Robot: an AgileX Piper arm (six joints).
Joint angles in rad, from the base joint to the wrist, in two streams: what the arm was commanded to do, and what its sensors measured. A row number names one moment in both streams.
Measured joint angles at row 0:
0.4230 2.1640 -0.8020 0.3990 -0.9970 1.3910
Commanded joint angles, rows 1 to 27:
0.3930 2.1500 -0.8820 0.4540 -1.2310 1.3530
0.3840 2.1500 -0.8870 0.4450 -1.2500 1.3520
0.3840 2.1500 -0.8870 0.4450 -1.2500 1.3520
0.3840 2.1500 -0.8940 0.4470 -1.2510 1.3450
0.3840 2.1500 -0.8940 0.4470 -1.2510 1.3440
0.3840 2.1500 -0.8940 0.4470 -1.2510 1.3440
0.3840 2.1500 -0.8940 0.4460 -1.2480 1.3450
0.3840 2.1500 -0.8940 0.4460 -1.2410 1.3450
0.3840 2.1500 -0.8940 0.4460 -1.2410 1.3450
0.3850 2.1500 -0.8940 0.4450 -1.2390 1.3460
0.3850 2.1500 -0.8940 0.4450 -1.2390 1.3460
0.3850 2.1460 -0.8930 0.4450 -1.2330 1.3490
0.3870 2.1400 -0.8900 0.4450 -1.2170 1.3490
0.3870 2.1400 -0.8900 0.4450 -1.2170 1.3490
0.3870 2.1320 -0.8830 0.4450 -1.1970 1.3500
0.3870 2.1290 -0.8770 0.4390 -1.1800 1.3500
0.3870 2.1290 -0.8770 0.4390 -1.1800 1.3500
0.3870 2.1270 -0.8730 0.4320 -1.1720 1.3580
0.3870 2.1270 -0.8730 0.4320 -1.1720 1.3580
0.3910 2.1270 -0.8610 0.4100 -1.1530 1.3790
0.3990 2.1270 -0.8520 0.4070 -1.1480 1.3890
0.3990 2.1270 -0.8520 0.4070 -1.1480 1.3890
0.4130 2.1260 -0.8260 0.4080 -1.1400 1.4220
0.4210 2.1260 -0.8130 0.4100 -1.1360 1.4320
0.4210 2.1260 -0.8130 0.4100 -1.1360 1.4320
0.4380 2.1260 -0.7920 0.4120 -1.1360 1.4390
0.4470 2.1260 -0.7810 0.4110 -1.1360 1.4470
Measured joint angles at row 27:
0.4400 2.1550 -0.7840 0.4050 -1.0060 1.4300
